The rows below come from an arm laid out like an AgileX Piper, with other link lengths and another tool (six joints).
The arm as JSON. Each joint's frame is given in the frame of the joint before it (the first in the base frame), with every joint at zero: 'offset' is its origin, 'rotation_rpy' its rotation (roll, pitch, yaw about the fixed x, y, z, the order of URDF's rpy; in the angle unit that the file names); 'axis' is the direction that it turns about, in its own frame. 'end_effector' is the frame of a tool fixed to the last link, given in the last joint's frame.
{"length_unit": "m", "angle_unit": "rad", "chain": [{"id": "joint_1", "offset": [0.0, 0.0, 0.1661], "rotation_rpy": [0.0, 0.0, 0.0], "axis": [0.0, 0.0, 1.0]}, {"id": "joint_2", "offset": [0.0, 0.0, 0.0], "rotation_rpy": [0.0, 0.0, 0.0], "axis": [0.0, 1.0, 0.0]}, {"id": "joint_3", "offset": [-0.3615, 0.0, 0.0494], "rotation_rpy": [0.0, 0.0, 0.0], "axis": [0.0, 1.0, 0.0]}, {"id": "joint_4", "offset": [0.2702, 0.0, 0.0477], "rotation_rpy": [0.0, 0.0, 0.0], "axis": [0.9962, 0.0, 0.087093]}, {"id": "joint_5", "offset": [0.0, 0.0, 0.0], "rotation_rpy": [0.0, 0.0, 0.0], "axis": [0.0, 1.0, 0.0]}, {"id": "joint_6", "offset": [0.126, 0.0, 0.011], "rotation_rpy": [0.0, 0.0, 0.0], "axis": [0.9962, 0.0, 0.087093]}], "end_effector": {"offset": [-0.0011, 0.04, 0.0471], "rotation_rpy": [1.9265, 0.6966, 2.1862]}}
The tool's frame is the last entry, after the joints.
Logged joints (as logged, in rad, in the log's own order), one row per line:
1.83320 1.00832 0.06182 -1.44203 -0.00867 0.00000
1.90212 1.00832 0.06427 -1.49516 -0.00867 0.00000
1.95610 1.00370 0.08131 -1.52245 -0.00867 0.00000
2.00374 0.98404 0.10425 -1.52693 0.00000 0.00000
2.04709 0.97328 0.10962 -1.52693 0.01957 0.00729
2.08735 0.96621 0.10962 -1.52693 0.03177 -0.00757
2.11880 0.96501 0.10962 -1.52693 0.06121 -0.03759
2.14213 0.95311 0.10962 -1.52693 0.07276 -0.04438
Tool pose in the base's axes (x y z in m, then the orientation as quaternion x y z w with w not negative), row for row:
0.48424 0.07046 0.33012 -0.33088 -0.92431 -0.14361 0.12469
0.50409 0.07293 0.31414 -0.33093 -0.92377 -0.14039 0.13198
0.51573 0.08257 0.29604 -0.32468 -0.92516 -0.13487 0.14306
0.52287 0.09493 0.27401 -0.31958 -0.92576 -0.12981 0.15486
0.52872 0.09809 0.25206 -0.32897 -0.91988 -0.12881 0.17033
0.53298 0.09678 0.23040 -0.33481 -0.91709 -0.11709 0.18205
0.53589 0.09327 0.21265 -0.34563 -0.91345 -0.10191 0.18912
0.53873 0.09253 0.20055 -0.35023 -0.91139 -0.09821 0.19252
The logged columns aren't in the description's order. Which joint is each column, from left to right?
Columns, left to right: joint_2, joint_5, joint_1, joint_3, joint_6, joint_4.
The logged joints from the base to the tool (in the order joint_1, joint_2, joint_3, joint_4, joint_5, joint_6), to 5 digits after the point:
0.06182 1.83320 -1.44203 0.00000 1.00832 -0.00867
0.06427 1.90212 -1.49516 0.00000 1.00832 -0.00867
0.08131 1.95610 -1.52245 0.00000 1.00370 -0.00867
0.10425 2.00374 -1.52693 0.00000 0.98404 0.00000
0.10962 2.04709 -1.52693 0.00729 0.97328 0.01957
0.10962 2.08735 -1.52693 -0.00757 0.96621 0.03177
0.10962 2.11880 -1.52693 -0.03759 0.96501 0.06121
0.10962 2.14213 -1.52693 -0.04438 0.95311 0.07276

